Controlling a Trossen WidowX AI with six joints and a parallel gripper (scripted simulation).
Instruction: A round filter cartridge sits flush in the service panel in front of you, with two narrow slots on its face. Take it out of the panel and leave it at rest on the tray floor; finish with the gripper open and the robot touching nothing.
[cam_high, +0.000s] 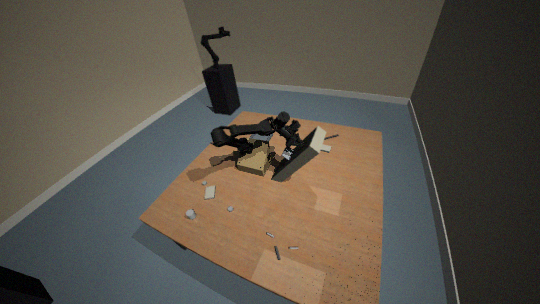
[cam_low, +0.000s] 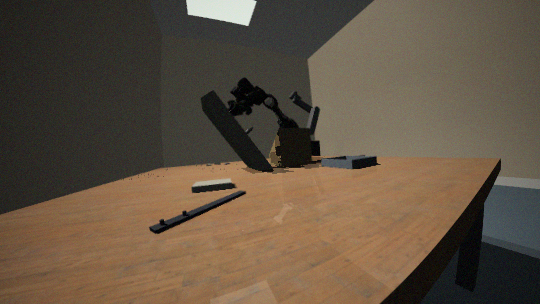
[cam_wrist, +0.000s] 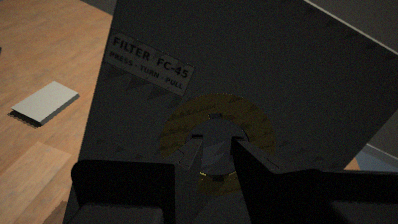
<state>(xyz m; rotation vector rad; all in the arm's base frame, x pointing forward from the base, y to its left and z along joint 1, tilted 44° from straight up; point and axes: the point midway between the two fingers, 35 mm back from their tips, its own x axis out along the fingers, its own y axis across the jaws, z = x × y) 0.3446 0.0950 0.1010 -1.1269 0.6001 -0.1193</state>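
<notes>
My gripper tip is now 1 cm short of the round grey filter cartridge and 1 cm above it. From my gripper tip the other things lie so: shallow grey tray 43 cm behind, 28 cm to the left, 24 cm below; grey service panel 4 cm behind, 8 cm below.
</notes>
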